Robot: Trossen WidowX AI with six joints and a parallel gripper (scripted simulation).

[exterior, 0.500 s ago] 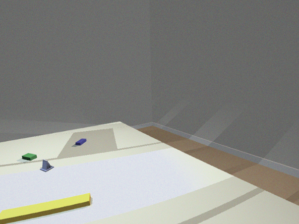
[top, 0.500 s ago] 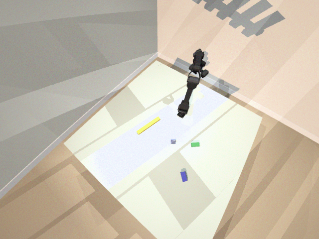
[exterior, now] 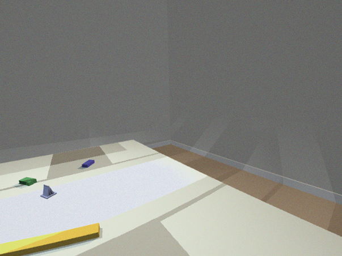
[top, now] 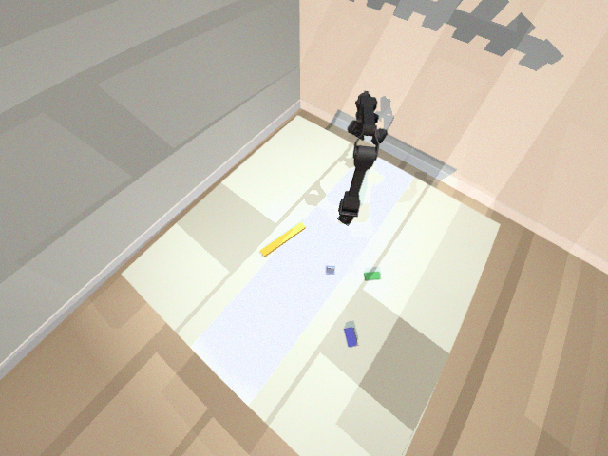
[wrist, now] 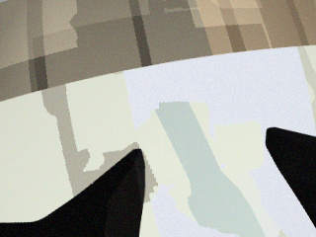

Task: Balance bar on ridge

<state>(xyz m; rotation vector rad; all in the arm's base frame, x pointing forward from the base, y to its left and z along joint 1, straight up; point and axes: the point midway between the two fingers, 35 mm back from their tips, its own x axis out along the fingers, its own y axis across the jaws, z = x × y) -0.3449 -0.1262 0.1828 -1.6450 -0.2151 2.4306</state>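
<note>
Now: gripper tip 63 cm short of the long yellow bar, 5 cm to the left of it and 14 cm above it. The rest, counted from my gripper tip: green block 54 cm ahead, 36 cm to the left, 14 cm below; blue block 80 cm ahead, 42 cm to the left, 14 cm below.
</note>
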